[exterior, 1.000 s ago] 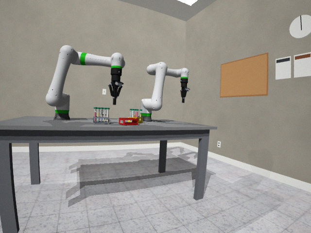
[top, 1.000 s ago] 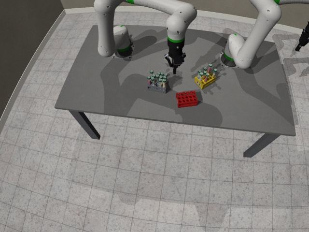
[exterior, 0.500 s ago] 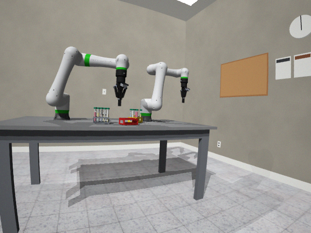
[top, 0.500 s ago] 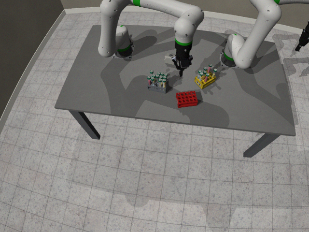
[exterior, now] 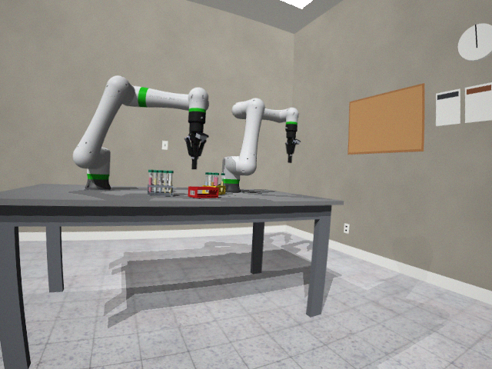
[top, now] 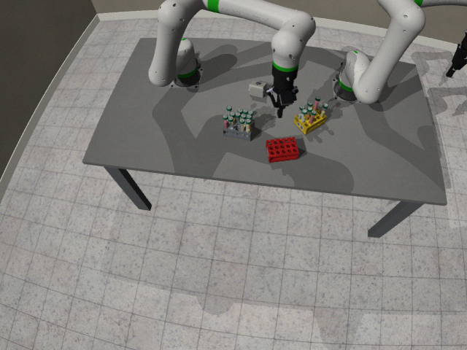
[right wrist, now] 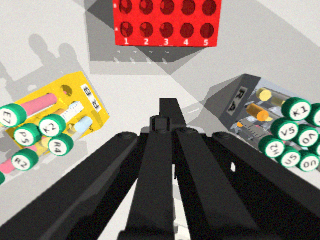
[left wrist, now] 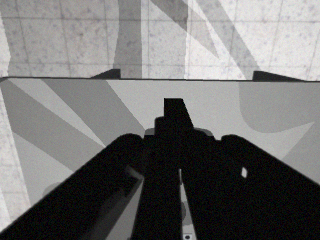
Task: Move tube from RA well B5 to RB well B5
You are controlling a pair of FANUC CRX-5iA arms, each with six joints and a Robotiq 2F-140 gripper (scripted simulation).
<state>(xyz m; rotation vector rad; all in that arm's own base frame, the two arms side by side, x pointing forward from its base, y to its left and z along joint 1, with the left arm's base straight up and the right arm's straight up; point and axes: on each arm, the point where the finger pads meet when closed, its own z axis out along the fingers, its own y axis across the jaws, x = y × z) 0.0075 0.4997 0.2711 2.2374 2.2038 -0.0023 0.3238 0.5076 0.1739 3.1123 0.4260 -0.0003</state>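
Now: right hand 26 cm past the small pale box, 13 cm above it and 11 cm to the left of it. Round my right hand: red rack: 15 cm below, 10 cm ahead, 2 cm to the left; green-capped tube marked r4: 10 cm to the left, 10 cm below, 7 cm behind; green-capped tube marked k2: 11 cm to the left, 10 cm below, 5 cm behind.
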